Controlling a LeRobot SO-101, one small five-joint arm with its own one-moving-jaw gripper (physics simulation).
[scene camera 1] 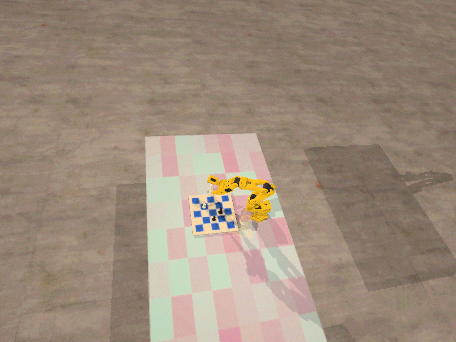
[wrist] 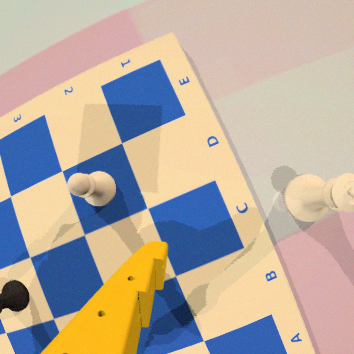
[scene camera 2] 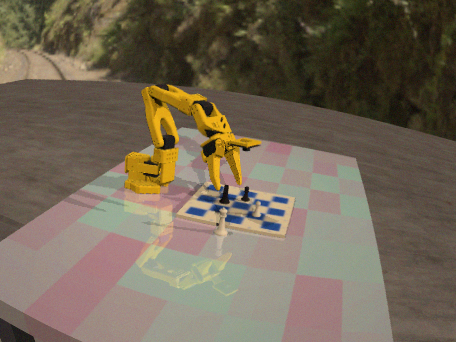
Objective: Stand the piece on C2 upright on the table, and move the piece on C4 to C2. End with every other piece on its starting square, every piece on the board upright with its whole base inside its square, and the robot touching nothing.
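Seen in the pictures: end effector, tool point: [scene camera 1: 212, 192] [wrist: 165, 259] [scene camera 2: 238, 182]; arm's base, origin of the base link: [scene camera 1: 253, 212] [scene camera 2: 153, 187].
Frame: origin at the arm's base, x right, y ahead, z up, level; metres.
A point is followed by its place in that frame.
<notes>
A tall white piece [scene camera 1: 210, 189] @(x 0.149, y 0.203, z 0.017 m) [scene camera 2: 221, 223] @(x 0.160, y 0.200, z 0.023 m) [wrist: 310, 197] @(x 0.150, y 0.201, z 0.020 m) stands upright on the table beside the board's column-1 edge. The small black piece on C4 [scene camera 1: 214, 218] @(x -0.023, y 0.210, z 0.020 m) [scene camera 2: 245, 195] @(x -0.016, y 0.211, z 0.018 m) [wrist: 15, 295] @(x -0.015, y 0.211, z 0.013 m) is upright, partly cut off in the wrist view. A white pawn [scene camera 1: 204, 205] @(x 0.050, y 0.249, z 0.027 m) [scene camera 2: 257, 209] @(x 0.058, y 0.250, z 0.021 m) [wrist: 102, 188] @(x 0.059, y 0.246, z 0.015 m) stands on D2. A taller black piece [scene camera 1: 220, 211] @(x 0.007, y 0.177, z 0.029 m) [scene camera 2: 225, 195] @(x 0.021, y 0.174, z 0.024 m) stands around B3, not visible in the wrist view. C2 carries no piece. My gripper [scene camera 2: 229, 185] @(x 0.087, y 0.209, z 0.080 m) is open and empty above the board; in the wrist view its fixed jaw [wrist: 110, 312] @(x 0.078, y 0.206, z 0.102 m) shows alone.
The blue and cream board [scene camera 1: 191, 220] @(x -0.014, y 0.320, z 0.005 m) [scene camera 2: 286, 230] @(x 0.103, y 0.319, z 0.006 m) [wrist: 195, 95] @(x 0.122, y 0.275, z 0.006 m) lies on a pink and green checked table [scene camera 1: 160, 310] @(x -0.393, y 0.484, z 0.000 m) [scene camera 2: 315, 310] @(x 0.365, y 0.397, z 0.000 m) [wrist: 300, 95] @(x 0.179, y 0.253, z 0.000 m). The arm base [scene camera 1: 259, 215] @(x -0.029, y -0.019, z 0.016 m) [scene camera 2: 145, 185] @(x 0.042, y -0.005, z 0.017 m) stands beside the board's A side. Both black pieces stand close together.
</notes>
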